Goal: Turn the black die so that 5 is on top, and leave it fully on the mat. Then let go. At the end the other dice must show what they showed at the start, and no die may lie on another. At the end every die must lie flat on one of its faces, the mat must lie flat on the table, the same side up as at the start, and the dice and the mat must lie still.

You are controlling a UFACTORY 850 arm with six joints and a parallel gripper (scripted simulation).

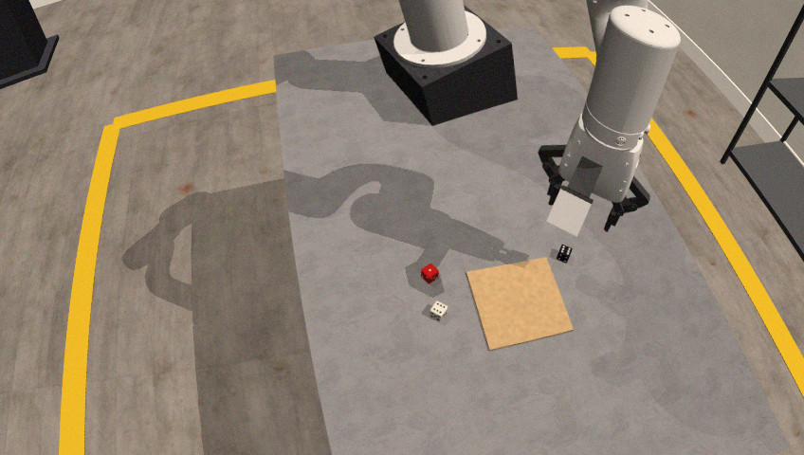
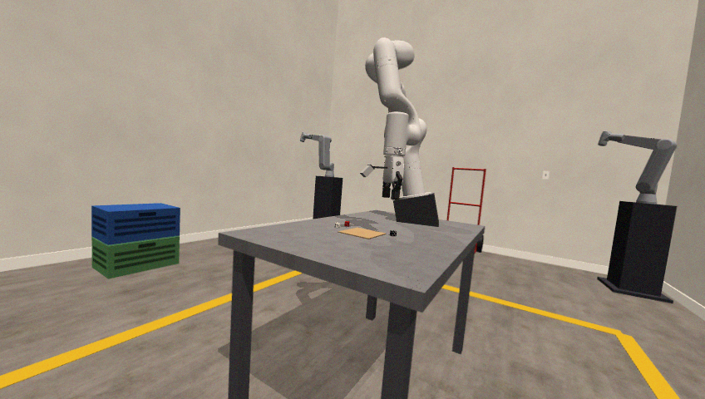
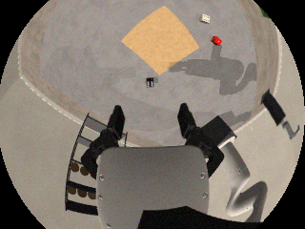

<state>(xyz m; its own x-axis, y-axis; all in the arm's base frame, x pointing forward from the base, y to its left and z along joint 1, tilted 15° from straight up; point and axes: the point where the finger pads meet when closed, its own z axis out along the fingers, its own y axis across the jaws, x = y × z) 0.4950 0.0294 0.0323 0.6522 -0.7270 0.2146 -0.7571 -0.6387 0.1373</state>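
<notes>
My hand is 150 mm above the black die, 20 mm to the right of it and 20 mm past it. From my hand the other things lie so: white die: 220 mm to the right, 150 mm below, 10 mm ahead; then mat: 150 mm below, 90 mm to the right, 40 mm ahead; then red die: 210 mm to the right, 150 mm below, 60 mm behind.
</notes>
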